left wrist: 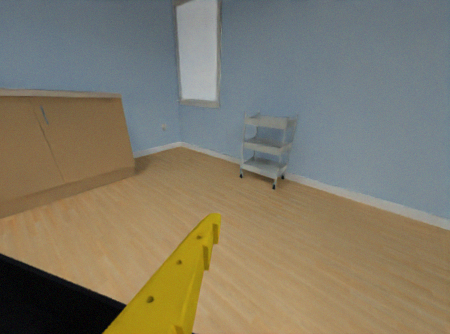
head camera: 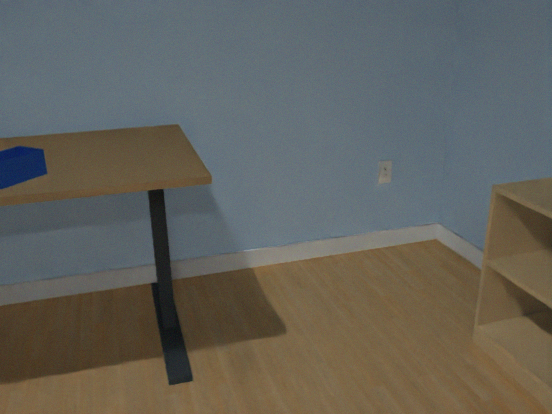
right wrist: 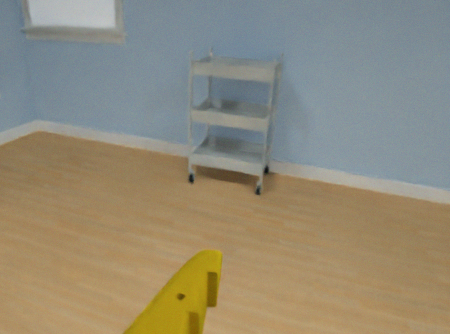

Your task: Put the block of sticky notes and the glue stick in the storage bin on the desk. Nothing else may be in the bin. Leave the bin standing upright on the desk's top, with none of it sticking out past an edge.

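Places are measured from the left arm's base along level axes (x ahead, y left, z up), in metres.
Pixels of known places: left hand, its tool point: (left wrist: 219, 224); right hand, its tool point: (right wrist: 220, 272).
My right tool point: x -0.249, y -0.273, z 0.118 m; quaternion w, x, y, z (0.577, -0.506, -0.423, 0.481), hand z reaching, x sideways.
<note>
Behind a point stands the place of what it marks.
The blue storage bin (head camera: 22, 167) {x 0.390, y 1.468, z -0.014 m} stands upright on the desk (head camera: 120, 155) {x 0.717, y 1.547, z -0.055 m} at the left edge of the head view, and only part of it shows. Its inside is mostly hidden. The block of sticky notes and the glue stick do not show in any view. My left gripper (left wrist: 212, 225) shows one yellow notched jaw in the left wrist view; it is fully open and empty, over the floor. My right gripper (right wrist: 214, 260) also shows one notched jaw in the right wrist view; it is fully open and empty. Neither gripper is near the bin.
A dark desk leg (head camera: 161, 250) {x 0.819, y 1.522, z -0.423 m} stands under the desk's right end. A wooden shelf unit (head camera: 487, 260) {x 1.648, y 0.728, z -0.433 m} is at the head view's right edge. A grey three-tier cart (left wrist: 266, 121) {x -1.887, y -0.086, z -0.063 m} (right wrist: 232, 70) {x -1.891, y -0.099, z -0.074 m} stands by the wall. A wooden cabinet (left wrist: 90, 140) {x -1.263, y -1.612, z -0.270 m} is at the left wrist view's left.
</note>
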